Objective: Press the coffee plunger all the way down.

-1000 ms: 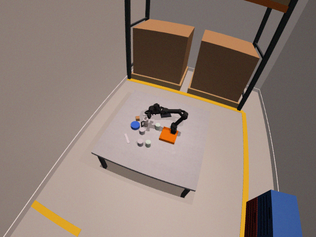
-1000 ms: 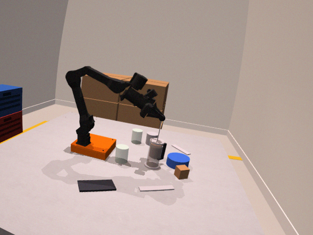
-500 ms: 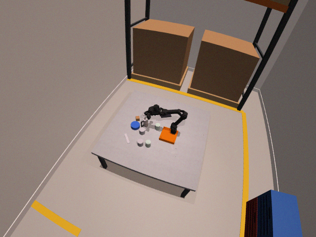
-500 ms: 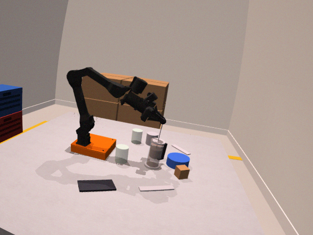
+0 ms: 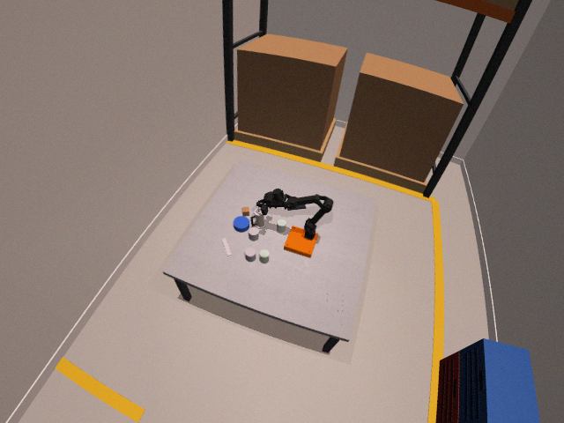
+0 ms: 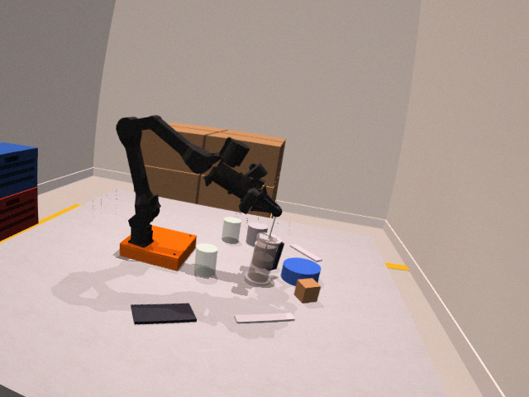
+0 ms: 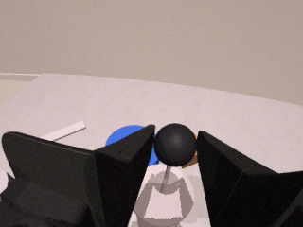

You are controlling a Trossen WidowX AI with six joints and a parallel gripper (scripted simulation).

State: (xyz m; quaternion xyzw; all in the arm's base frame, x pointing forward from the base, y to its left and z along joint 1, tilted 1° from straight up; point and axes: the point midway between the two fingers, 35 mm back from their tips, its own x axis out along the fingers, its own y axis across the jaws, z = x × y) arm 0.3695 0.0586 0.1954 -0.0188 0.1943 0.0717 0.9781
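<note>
My gripper tip is 1 cm past the coffee press, 1 cm to the right of it and 11 cm above it. Round my gripper tip: small brown cube (13 cm ahead, 4 cm to the right, 20 cm below); blue disc (9 cm ahead, 8 cm to the left, 20 cm below).
</note>
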